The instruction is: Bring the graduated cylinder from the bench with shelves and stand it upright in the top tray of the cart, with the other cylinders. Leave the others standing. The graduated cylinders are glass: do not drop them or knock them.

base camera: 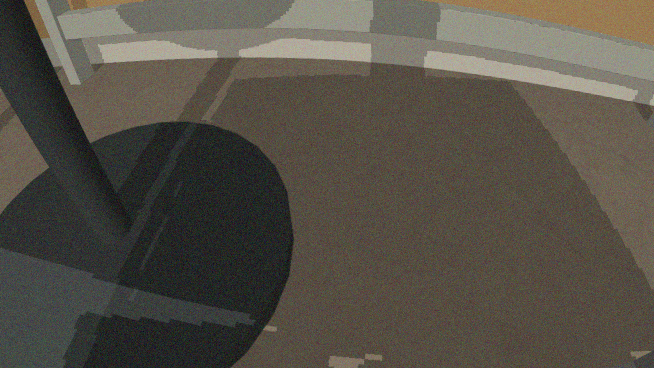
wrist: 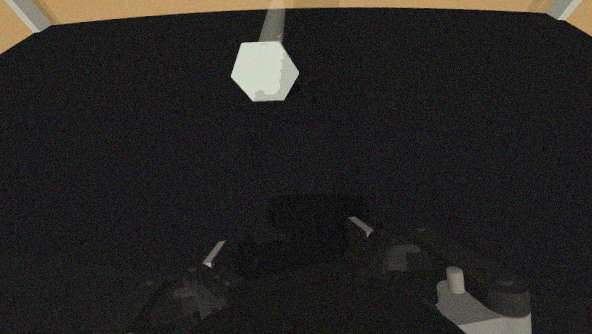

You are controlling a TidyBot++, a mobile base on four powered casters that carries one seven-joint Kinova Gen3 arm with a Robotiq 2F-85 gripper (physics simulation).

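Frame: origin at the arm's base, x ahead, y left, z up, level; metres.
Seen in the pictures: gripper, between the fingertips: (wrist: 290, 241).
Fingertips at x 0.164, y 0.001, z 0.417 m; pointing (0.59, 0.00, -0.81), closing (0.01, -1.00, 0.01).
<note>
A point is followed by its place in that frame.
The graduated cylinder shows in the wrist view as a pale hexagonal foot (wrist: 262, 72) @[x 0.402, y 0.004, z 0.412 m] on the black bench top (wrist: 425, 125) @[x 0.301, y -0.211, z 0.366 m]. A see-through grey tube runs from the foot to the top edge, where it is cut off. The view does not show clearly how the tube stands. My gripper (wrist: 290, 241) @[x 0.164, y 0.001, z 0.417 m] is open, low in the wrist view, with its dark fingers apart and nothing seen between them. The foot lies beyond the fingertips, a little to the left. The cart and the other cylinders do not show in either view.
Grey bench uprights (wrist: 30, 16) @[x 0.903, y 0.650, z 0.405 m] (wrist: 564, 7) @[x 0.618, y -0.797, z 0.394 m] stand at both upper corners of the wrist view, by the tan back panel. In the base view, a dark post (base camera: 65, 120) @[x 0.357, y 0.244, z -0.199 m] meets a dark round base (base camera: 240, 210) at left. A pale bench rail (base camera: 330, 17) @[x 0.732, y -0.018, z -0.252 m] crosses the top.
</note>
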